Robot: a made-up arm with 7 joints.
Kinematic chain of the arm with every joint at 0, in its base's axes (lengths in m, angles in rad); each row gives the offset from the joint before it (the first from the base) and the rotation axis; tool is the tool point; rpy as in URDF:
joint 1: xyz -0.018 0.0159 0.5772 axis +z
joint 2: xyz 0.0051 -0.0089 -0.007 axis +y
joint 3: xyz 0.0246 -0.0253 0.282 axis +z
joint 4: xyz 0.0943 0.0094 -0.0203 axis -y
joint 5: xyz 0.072 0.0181 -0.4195 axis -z
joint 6: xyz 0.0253 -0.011 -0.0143 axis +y
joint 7: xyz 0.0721 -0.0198 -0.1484 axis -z
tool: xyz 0.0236 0.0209 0.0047 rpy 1.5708 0 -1.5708
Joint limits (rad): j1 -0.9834..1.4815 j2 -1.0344..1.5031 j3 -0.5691..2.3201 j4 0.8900..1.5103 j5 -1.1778..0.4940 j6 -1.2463..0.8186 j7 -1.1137..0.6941
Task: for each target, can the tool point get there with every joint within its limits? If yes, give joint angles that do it. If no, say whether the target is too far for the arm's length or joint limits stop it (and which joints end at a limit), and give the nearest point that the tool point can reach.
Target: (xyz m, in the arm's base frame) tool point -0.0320 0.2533 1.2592
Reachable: yes | joints 1.2592 -0.6376 0.1687 1.3243 -0.0957 -1.0110 0.4478
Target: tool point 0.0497 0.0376 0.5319
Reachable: no: joint limits stop it (at a limit: joint 1, joint 2, joint 4, joint 5, joint 6) | nearest point 0.4707 0.1757 0.4791 | short by 0.446 m
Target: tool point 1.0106 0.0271 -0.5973
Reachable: no: too far | nearest point 0.5499 0.0221 -0.0523 | short by 0.714 m
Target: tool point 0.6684 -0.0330 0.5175
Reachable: yes | joints -0.7335 0.4127 0.5997 1.0428 -0.5098 -0.3837 -0.6485
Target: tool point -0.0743 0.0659 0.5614
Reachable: no: joint limits stop it (at a limit: joint 4, joint 5, joint 6) | nearest point -0.3937 0.3496 0.5160 | short by 0.430 m
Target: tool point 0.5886 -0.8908 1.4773
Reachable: no: too far | nearest point 0.3436 -0.5246 1.1088 | short by 0.574 m
